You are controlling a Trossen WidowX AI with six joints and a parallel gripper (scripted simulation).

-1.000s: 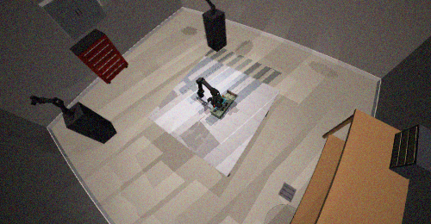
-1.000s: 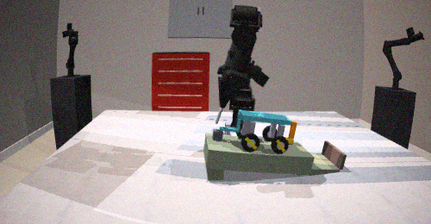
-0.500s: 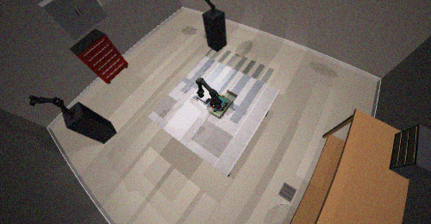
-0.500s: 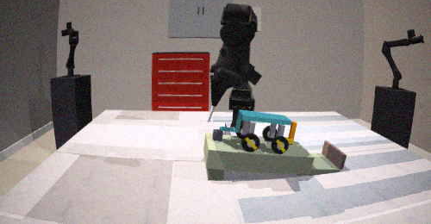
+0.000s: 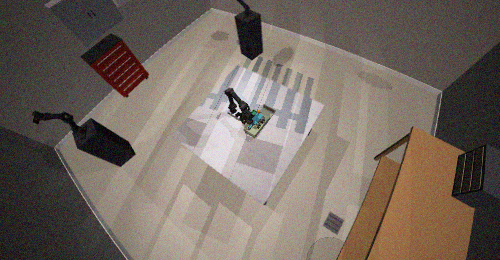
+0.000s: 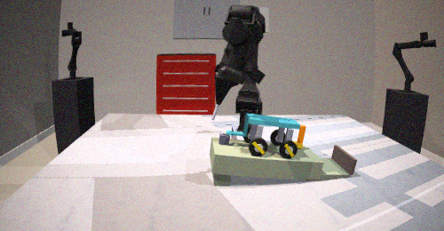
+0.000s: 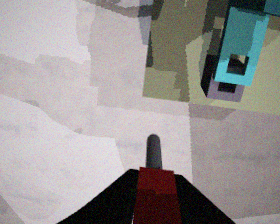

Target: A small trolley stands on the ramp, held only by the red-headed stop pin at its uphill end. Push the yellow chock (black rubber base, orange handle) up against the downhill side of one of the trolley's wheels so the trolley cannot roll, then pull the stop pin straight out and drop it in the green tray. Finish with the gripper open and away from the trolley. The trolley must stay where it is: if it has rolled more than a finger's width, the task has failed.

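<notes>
The green tray lies 20 cm to the left of my gripper tip, 19 cm below it and 9 cm behind it. From my gripper tip the other things lie so: red-headed stop pin right at my gripper tip; then pale green ramp 13 cm to the left, 13 cm below, 4 cm ahead; then trolley 14 cm to the left, 7 cm below, 4 cm ahead.
</notes>
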